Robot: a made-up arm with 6 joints. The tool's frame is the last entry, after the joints. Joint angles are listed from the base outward.
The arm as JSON. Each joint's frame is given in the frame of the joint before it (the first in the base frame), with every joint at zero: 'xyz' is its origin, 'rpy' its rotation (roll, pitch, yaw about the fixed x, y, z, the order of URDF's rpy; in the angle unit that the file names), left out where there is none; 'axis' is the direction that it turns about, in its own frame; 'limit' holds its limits. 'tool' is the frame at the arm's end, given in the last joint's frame.
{
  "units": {
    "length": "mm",
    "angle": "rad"
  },
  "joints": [
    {
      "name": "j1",
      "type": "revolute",
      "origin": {
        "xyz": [
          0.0,
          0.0,
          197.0
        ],
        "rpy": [
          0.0,
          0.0,
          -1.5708
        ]
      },
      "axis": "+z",
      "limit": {
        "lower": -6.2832,
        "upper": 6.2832
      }
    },
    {
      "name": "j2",
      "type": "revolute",
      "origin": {
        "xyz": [
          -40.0,
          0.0,
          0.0
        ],
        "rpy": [
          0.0,
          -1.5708,
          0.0
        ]
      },
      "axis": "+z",
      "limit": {
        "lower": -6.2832,
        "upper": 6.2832
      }
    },
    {
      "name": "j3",
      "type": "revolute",
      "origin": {
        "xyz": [
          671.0,
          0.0,
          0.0
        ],
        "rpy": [
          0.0,
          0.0,
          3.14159
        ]
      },
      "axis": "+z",
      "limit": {
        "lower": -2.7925,
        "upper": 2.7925
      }
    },
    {
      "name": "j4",
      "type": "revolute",
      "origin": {
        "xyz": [
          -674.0,
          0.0,
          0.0
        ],
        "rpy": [
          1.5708,
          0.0,
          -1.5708
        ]
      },
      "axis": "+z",
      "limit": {
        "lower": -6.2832,
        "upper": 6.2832
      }
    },
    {
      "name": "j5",
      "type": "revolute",
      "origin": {
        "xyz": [
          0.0,
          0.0,
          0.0
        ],
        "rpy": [
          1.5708,
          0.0,
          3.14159
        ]
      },
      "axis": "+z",
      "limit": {
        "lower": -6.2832,
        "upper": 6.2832
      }
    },
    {
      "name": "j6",
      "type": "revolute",
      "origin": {
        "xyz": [
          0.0,
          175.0,
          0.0
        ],
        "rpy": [
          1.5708,
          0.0,
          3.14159
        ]
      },
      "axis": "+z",
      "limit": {
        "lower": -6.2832,
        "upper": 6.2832
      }
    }
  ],
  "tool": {
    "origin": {
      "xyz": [
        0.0,
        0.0,
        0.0
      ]
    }
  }
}
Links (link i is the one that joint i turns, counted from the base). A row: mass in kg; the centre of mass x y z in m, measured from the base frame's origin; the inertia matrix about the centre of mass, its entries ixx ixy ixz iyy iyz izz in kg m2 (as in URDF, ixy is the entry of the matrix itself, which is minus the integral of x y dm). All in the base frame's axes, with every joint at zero. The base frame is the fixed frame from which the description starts. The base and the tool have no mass.
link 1: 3.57; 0.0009 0.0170 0.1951; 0.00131 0 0 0.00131 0 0.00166
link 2: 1.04; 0.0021 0.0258 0.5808; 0.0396 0 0 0.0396 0 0.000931
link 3: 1.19; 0.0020 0.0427 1.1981; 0.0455 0 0 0.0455 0 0.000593
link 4: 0.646; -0.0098 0.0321 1.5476; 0.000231 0 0 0.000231 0 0.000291
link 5: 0.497; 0.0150 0.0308 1.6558; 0.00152 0 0 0.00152 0 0.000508
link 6: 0.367; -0.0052 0.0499 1.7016; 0.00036 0 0 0.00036 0 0.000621
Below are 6 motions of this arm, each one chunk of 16 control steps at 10 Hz.
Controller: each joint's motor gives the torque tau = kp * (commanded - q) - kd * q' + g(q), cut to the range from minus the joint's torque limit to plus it. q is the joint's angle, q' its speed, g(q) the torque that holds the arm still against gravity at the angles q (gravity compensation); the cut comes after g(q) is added. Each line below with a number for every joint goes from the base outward.
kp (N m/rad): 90 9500 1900 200 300 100
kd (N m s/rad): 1.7 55 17 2.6 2.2 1.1
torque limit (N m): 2.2 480 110 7.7 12 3.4
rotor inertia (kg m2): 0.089 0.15 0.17 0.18 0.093 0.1
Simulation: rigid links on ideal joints. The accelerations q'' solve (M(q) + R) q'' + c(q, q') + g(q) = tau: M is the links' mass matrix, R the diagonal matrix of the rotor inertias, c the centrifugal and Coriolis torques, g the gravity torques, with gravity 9.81 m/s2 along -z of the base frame. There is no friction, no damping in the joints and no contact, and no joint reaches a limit. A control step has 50 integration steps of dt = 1/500 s. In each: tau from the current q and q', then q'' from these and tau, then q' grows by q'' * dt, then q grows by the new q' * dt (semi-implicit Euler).
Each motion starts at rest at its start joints. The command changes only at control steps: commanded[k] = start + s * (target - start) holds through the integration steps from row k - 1 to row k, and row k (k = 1, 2, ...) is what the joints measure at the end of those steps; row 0 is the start. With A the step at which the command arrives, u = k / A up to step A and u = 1 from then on. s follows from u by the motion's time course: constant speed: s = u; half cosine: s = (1 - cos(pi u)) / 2; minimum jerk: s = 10 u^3 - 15 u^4 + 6 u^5; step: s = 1 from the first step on.
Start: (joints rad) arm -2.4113 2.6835 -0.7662 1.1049 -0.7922 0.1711
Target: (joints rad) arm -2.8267 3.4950 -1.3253 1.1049 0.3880 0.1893
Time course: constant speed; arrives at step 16
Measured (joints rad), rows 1 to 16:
1: -2.4202 2.7431 -0.7808 1.1101 -0.7133 0.1729
2: -2.4403 2.7890 -0.8295 1.1013 -0.6367 0.1737
3: -2.4748 2.8423 -0.8568 1.1096 -0.5585 0.1750
4: -2.5214 2.8915 -0.8966 1.1027 -0.4880 0.1761
5: -2.5702 2.9430 -0.9292 1.1077 -0.4138 0.1774
6: -2.6094 2.9932 -0.9658 1.1041 -0.3401 0.1785
7: -2.6340 3.0441 -1.0002 1.1061 -0.2658 0.1796
8: -2.6409 3.0946 -1.0357 1.1045 -0.1920 0.1807
9: -2.6389 3.1453 -1.0707 1.1051 -0.1175 0.1818
10: -2.6516 3.1959 -1.1059 1.1045 -0.0432 0.1828
11: -2.6905 3.2464 -1.1411 1.1046 0.0306 0.1840
12: -2.7420 3.2969 -1.1764 1.1042 0.1044 0.1853
13: -2.7744 3.3474 -1.2117 1.1041 0.1794 0.1864
14: -2.7802 3.3979 -1.2468 1.1040 0.2542 0.1875
15: -2.7898 3.4485 -1.2819 1.1040 0.3289 0.1885
16: -2.8258 3.4990 -1.3174 1.1038 0.4040 0.1897

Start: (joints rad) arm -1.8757 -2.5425 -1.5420 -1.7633 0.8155 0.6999
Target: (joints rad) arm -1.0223 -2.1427 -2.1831 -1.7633 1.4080 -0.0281
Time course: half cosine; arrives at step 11
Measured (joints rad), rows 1 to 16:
1: -1.8584 -2.5348 -1.5567 -1.7636 0.8247 0.6766
2: -1.8065 -2.5116 -1.5976 -1.7639 0.8571 0.6221
3: -1.7173 -2.4735 -1.6611 -1.7643 0.9468 0.5473
4: -1.6092 -2.4257 -1.7413 -1.7647 1.0130 0.4545
5: -1.4865 -2.3707 -1.8320 -1.7651 1.1046 0.3515
6: -1.3581 -2.3130 -1.9252 -1.7659 1.1822 0.2469
7: -1.2318 -2.2574 -2.0134 -1.7663 1.2639 0.1503
8: -1.1219 -2.2095 -2.0883 -1.7666 1.3206 0.0678
9: -1.0462 -2.1725 -2.1450 -1.7657 1.3745 0.0075
10: -1.0157 -2.1499 -2.1783 -1.7641 1.3981 -0.0256
11: -1.0194 -2.1424 -2.1856 -1.7622 1.4116 -0.0297
12: -1.0264 -2.1426 -2.1825 -1.7631 1.4114 -0.0272
13: -1.0243 -2.1427 -2.1829 -1.7637 1.4085 -0.0286
14: -1.0197 -2.1427 -2.1833 -1.7631 1.4077 -0.0278
15: -1.0209 -2.1427 -2.1831 -1.7634 1.4078 -0.0283
16: -1.0239 -2.1427 -2.1831 -1.7633 1.4080 -0.0280

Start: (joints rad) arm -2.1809 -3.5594 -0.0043 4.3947 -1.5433 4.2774
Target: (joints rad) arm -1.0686 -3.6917 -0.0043 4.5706 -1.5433 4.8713
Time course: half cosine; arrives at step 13
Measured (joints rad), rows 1 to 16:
1: -2.1722 -3.5619 -0.0058 4.3991 -1.5432 4.2910
2: -2.1436 -3.5684 -0.0078 4.4088 -1.5429 4.3231
3: -2.0893 -3.5780 -0.0091 4.4225 -1.5428 4.3686
4: -2.0117 -3.5905 -0.0105 4.4400 -1.5428 4.4268
5: -1.9141 -3.6050 -0.0114 4.4598 -1.5428 4.4930
6: -1.7993 -3.6208 -0.0121 4.4811 -1.5428 4.5642
7: -1.6698 -3.6368 -0.0123 4.5024 -1.5428 4.6360
8: -1.5274 -3.6522 -0.0120 4.5227 -1.5428 4.7043
9: -1.3730 -3.6661 -0.0114 4.5407 -1.5428 4.7650
10: -1.2078 -3.6776 -0.0105 4.5554 -1.5429 4.8146
11: -1.0458 -3.6859 -0.0087 4.5655 -1.5432 4.8502
12: -0.9034 -3.6909 -0.0069 4.5707 -1.5432 4.8698
13: -0.7801 -3.6920 -0.0050 4.5712 -1.5432 4.8721
14: -0.6743 -3.6918 -0.0045 4.5707 -1.5433 4.8708
15: -0.5856 -3.6918 -0.0046 4.5709 -1.5433 4.8716
16: -0.5142 -3.6917 -0.0043 4.5705 -1.5434 4.8711

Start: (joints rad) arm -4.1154 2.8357 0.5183 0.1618 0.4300 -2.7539
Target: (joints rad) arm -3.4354 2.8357 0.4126 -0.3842 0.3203 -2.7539
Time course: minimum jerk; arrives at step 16
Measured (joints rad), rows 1 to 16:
1: -4.1134 2.8357 0.5180 0.1600 0.4297 -2.7539
2: -4.1012 2.8355 0.5160 0.1496 0.4280 -2.7539
3: -4.0746 2.8353 0.5120 0.1279 0.4241 -2.7539
4: -4.0330 2.8351 0.5056 0.0939 0.4178 -2.7540
5: -3.9778 2.8349 0.4969 0.0483 0.4091 -2.7540
6: -3.9104 2.8347 0.4863 -0.0069 0.3985 -2.7540
7: -3.8343 2.8346 0.4745 -0.0685 0.3865 -2.7540
8: -3.7537 2.8345 0.4622 -0.1327 0.3737 -2.7540
9: -3.6741 2.8345 0.4500 -0.1955 0.3610 -2.7540
10: -3.6012 2.8347 0.4388 -0.2532 0.3491 -2.7540
11: -3.5389 2.8348 0.4292 -0.3023 0.3388 -2.7540
12: -3.4904 2.8350 0.4217 -0.3404 0.3306 -2.7540
13: -3.4580 2.8353 0.4165 -0.3662 0.3249 -2.7539
14: -3.4403 2.8355 0.4137 -0.3801 0.3216 -2.7539
15: -3.4347 2.8356 0.4127 -0.3844 0.3203 -2.7539
16: -3.4355 2.8357 0.4126 -0.3841 0.3202 -2.7539

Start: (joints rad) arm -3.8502 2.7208 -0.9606 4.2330 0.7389 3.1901
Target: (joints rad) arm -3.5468 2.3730 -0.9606 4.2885 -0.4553 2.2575
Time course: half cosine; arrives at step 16
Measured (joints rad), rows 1 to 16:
1: -3.8498 2.7168 -0.9626 4.2333 0.7297 3.1759
2: -3.8471 2.7059 -0.9653 4.2352 0.6991 3.1421
3: -3.8395 2.6889 -0.9672 4.2380 0.6377 3.0936
4: -3.8254 2.6659 -0.9693 4.2417 0.5412 3.0304
5: -3.8031 2.6389 -0.9709 4.2464 0.4511 2.9560
6: -3.7746 2.6083 -0.9723 4.2514 0.3376 2.8725
7: -3.7399 2.5754 -0.9732 4.2572 0.2287 2.7832
8: -3.7013 2.5413 -0.9737 4.2628 0.1045 2.6914
9: -3.6603 2.5077 -0.9732 4.2685 0.0006 2.6006
10: -3.6220 2.4752 -0.9730 4.2739 -0.1231 2.5148
11: -3.5863 2.4459 -0.9711 4.2783 -0.2011 2.4365
12: -3.5583 2.4202 -0.9700 4.2830 -0.3031 2.3698
13: -3.5357 2.3993 -0.9678 4.2852 -0.3613 2.3166
14: -3.5202 2.3843 -0.9652 4.2880 -0.4116 2.2794
15: -3.5110 2.3752 -0.9632 4.2884 -0.4437 2.2589
16: -3.5082 2.3729 -0.9608 4.2886 -0.4576 2.2566

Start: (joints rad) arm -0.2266 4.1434 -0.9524 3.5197 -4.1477 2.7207
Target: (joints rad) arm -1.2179 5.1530 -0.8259 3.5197 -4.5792 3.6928
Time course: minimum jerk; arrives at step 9
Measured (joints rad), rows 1 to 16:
1: -0.2317 4.1576 -0.9444 3.5205 -4.1479 2.7385
2: -0.2518 4.2346 -0.9097 3.5226 -4.1585 2.8256
3: -0.2837 4.3692 -0.8815 3.5187 -4.2241 2.9667
4: -0.3187 4.5552 -0.7917 3.5227 -4.3076 3.1722
5: -0.3518 4.7622 -0.8038 3.5209 -4.3926 3.3930
6: -0.3868 4.9568 -0.7890 3.5221 -4.4793 3.5599
7: -0.4250 5.0945 -0.7987 3.5242 -4.5441 3.6537
8: -0.4688 5.1500 -0.8083 3.5192 -4.5700 3.6979
9: -0.5192 5.1520 -0.8298 3.5196 -4.5802 3.6899
10: -0.5761 5.1534 -0.8243 3.5211 -4.5796 3.6945
11: -0.6393 5.1530 -0.8260 3.5191 -4.5795 3.6918
12: -0.7090 5.1528 -0.8260 3.5209 -4.5795 3.6934
13: -0.7850 5.1531 -0.8253 3.5196 -4.5793 3.6925
14: -0.8675 5.1529 -0.8260 3.5204 -4.5795 3.6930
15: -0.9563 5.1531 -0.8254 3.5200 -4.5795 3.6927
16: -1.0516 5.1529 -0.8257 3.5202 -4.5796 3.6929

